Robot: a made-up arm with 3 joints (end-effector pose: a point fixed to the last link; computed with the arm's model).
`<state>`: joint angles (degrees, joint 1 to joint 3).
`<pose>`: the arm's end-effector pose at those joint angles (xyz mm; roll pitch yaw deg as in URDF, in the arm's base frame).
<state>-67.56 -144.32 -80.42</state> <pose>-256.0 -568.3 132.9 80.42 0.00 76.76</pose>
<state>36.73 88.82 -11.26</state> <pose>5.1 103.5 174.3 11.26 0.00 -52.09</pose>
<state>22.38 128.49 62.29</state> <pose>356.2 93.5 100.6 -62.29 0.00 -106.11</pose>
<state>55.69 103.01 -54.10</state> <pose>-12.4 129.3 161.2 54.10 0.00 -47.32</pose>
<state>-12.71 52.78 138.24</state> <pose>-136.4 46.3 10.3 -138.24 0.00 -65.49</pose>
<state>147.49 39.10 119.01</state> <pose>179.0 -84.3 25.0 -119.01 0.00 108.39</pose>
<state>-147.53 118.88 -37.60</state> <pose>-161.4 -161.5 171.7 37.60 0.00 93.59</pose>
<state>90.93 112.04 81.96</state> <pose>-29.2 280.2 71.5 -81.96 0.00 -21.11</pose>
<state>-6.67 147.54 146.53</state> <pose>380.8 -149.0 6.7 -146.53 0.00 -154.21</pose>
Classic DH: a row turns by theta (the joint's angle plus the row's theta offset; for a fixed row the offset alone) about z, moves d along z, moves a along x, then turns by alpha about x. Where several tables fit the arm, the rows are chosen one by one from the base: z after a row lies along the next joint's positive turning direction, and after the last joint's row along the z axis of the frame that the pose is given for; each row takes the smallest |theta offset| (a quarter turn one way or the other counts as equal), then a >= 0, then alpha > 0; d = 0 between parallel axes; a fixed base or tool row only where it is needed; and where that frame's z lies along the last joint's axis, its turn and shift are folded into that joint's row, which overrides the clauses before.
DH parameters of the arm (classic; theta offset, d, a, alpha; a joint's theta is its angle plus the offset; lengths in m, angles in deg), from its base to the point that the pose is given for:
joint 1: -76.87 0 0.3081 180
joint 2: 13.13 -0.09 0.01 -90
joint 3: 0 0.38 -0.03 -90
tool (fixed): 90 0.08 0 0

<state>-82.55 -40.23 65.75</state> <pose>-518.7 203.2 95.5 -65.75 0.00 -42.32</pose>
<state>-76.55 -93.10 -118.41</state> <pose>-612.8 -336.8 78.3 118.41 0.00 16.55</pose>
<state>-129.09 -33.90 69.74</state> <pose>-167.5 506.5 89.6 -69.74 0.00 -95.19</pose>
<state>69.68 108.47 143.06</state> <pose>18.3 210.5 8.0 -143.06 0.00 -38.79</pose>
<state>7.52 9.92 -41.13</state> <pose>-272.7 -312.4 170.0 41.13 0.00 -2.40</pose>
